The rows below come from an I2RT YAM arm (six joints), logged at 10 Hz.
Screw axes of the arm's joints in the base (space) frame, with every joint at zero. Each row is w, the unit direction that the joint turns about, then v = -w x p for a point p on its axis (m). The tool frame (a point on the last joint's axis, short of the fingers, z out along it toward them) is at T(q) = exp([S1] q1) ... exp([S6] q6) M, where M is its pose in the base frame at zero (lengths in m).
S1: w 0 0 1 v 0 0 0
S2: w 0 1 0 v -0.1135 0 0.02
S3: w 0 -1 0 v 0.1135 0 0.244
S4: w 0 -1 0 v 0.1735 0 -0.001
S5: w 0 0 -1 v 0 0.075 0
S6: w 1 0 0 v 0 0.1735 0
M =
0 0 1 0.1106
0 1 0 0
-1 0 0 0.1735
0 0 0 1
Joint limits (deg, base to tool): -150..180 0..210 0..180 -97..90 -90..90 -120..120
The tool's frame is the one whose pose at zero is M.
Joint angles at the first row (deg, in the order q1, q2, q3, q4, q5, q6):
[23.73 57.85 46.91 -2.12 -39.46 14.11]
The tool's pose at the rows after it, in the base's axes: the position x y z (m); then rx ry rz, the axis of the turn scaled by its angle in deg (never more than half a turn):
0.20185 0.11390 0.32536 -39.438 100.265 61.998
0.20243 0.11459 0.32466 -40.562 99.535 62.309
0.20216 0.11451 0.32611 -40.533 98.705 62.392
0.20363 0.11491 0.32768 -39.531 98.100 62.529
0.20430 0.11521 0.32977 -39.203 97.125 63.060
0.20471 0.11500 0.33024 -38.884 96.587 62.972
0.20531 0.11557 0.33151 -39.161 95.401 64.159
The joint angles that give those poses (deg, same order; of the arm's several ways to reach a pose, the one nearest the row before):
[23.73 58.02 46.78 -2.01 -40.33 13.22]
[23.73 58.27 46.63 -1.38 -41.17 12.64]
[23.73 58.12 46.53 -0.51 -41.23 12.91]
[23.73 58.34 46.52 0.92 -40.77 13.96]
[23.71 58.43 46.52 2.34 -40.96 14.80]
[23.64 58.43 46.34 3.21 -40.79 15.10]
[23.60 58.62 46.16 4.98 -41.78 15.98]

